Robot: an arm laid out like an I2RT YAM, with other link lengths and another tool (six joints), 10 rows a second.
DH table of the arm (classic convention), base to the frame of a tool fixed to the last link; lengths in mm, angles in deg. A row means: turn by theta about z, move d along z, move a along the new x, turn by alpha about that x. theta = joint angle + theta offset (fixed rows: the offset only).
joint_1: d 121.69  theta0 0  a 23  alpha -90
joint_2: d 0  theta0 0  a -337.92  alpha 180
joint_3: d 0  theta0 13.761  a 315.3  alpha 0
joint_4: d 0.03  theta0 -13.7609  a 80.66  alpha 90
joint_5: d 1.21  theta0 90  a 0  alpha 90
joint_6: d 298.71  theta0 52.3  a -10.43  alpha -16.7
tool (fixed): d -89.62  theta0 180  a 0  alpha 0
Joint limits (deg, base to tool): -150..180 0..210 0..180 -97..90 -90..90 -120..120
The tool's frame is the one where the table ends.
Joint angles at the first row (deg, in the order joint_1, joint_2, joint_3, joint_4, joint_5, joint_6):
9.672 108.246 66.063 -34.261 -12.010 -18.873
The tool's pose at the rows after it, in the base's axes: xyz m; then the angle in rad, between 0 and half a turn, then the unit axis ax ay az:
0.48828, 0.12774, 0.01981, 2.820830, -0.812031, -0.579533, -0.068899
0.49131, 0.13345, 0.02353, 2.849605, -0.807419, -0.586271, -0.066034
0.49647, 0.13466, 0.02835, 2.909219, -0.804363, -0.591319, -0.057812
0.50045, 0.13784, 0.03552, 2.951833, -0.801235, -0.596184, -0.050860
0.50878, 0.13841, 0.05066, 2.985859, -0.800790, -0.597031, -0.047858
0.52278, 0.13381, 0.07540, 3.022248, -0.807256, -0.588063, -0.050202
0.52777, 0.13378, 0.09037, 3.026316, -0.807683, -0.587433, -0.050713
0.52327, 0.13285, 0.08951, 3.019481, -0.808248, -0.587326, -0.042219
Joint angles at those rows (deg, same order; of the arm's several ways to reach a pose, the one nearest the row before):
10.568 108.225 66.588 -34.262 -11.224 -18.874
11.835 108.225 67.352 -34.479 -9.541 -18.874
13.344 108.225 68.402 -34.917 -5.912 -18.874
14.678 108.224 69.843 -36.075 -3.246 -18.851
15.332 108.225 72.707 -38.523 -1.213 -18.787
15.355 108.225 77.122 -42.042 0.929 -17.955
15.289 108.225 79.898 -44.687 1.126 -17.978
15.311 108.247 80.139 -45.954 1.104 -17.977

